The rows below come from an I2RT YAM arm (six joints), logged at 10 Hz.
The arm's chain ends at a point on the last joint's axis. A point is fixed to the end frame.
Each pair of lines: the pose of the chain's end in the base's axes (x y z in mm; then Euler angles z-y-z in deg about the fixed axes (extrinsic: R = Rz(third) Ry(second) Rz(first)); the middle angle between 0 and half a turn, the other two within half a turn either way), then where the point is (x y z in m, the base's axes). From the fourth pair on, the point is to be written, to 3 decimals.
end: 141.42, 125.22, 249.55, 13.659, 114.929, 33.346
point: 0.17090 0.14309 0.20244
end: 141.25, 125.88, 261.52, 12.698, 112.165, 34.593
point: 0.17245 0.14527 0.21615
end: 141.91, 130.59, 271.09, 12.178, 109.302, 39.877
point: 0.17306 0.15400 0.22763
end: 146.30, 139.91, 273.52, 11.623, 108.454, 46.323
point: 0.175 0.167 0.231
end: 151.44, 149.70, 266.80, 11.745, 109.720, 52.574
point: 0.177 0.179 0.223
